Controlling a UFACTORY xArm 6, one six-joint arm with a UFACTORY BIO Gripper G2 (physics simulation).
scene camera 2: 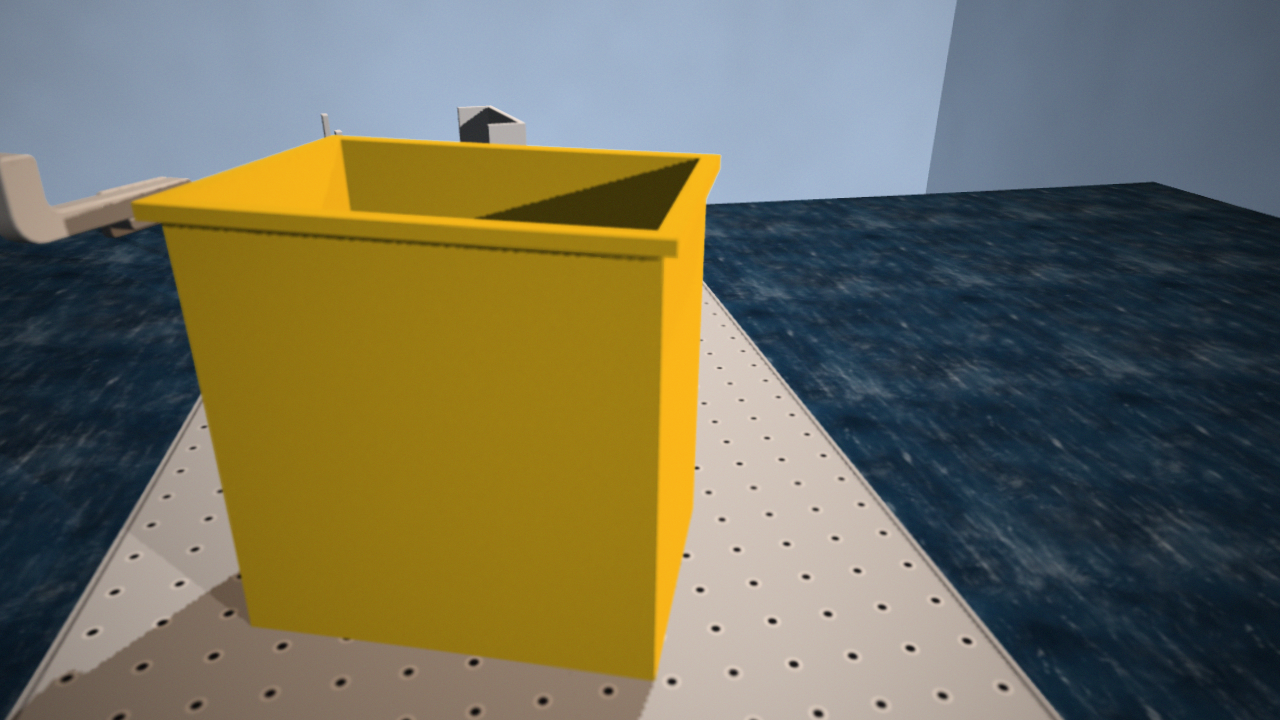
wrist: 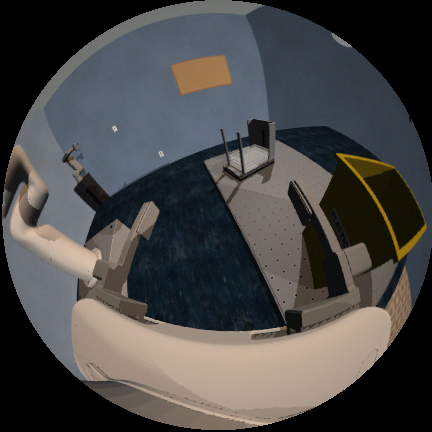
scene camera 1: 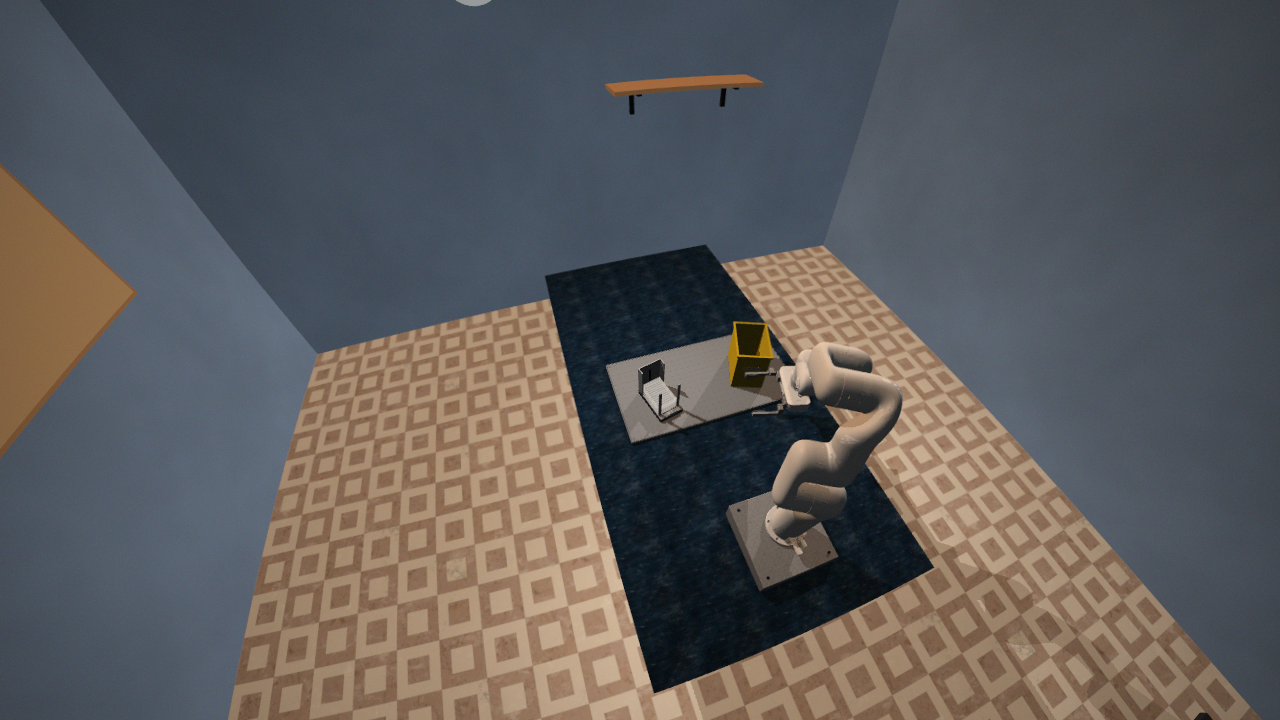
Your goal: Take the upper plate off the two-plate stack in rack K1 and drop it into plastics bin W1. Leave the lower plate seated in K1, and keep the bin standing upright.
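Pixels of known places: hand, its tool point: (wrist: 215,211) (scene camera 1: 754,393); arm's base, origin of its link: (wrist: 92,267) (scene camera 1: 785,525).
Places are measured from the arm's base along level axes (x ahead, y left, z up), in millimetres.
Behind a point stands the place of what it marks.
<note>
Rack K1 (scene camera 1: 642,383) {x 625, y 236, z 41 mm} (scene camera 2: 507,134) {x 655, y 148, z 91 mm} (wrist: 272,137) {x 658, y 148, z 51 mm}, with a tall back panel and two thin front posts, stands at the board's far end from the bin. A pale plate stack (scene camera 1: 660,394) (wrist: 249,157) lies inside it; I cannot tell the two plates apart. The yellow plastics bin W1 (scene camera 1: 739,365) {x 553, y -114, z 82 mm} (scene camera 2: 429,429) {x 589, y -247, z 58 mm} (wrist: 362,210) {x 532, y -161, z 114 mm} stands upright. My gripper (scene camera 1: 751,393) {x 403, y -88, z 111 mm} (wrist: 222,196) {x 403, y -88, z 111 mm} is wide open and empty, beside the bin and away from the rack. One finger overlaps the bin's side in the wrist view; contact cannot be told. Part of a finger shows left of the bin in scene camera 2.
Rack and bin stand on a grey perforated board (scene camera 1: 689,376) {x 659, y 29, z -45 mm} (scene camera 2: 760,519) {x 744, y -187, z -44 mm} (wrist: 260,220) {x 493, y -32, z -44 mm}. A dark blue mat (scene camera 1: 626,308) {x 1142, y 138, z -57 mm} (scene camera 2: 984,358) {x 989, y -8, z -57 mm} (wrist: 190,245) {x 322, y -11, z -57 mm} lies beneath it. The arm's base plate (scene camera 1: 750,530) {x 24, y 108, z 5 mm} is in front. An orange shelf (scene camera 1: 684,84) hangs on the back wall.
</note>
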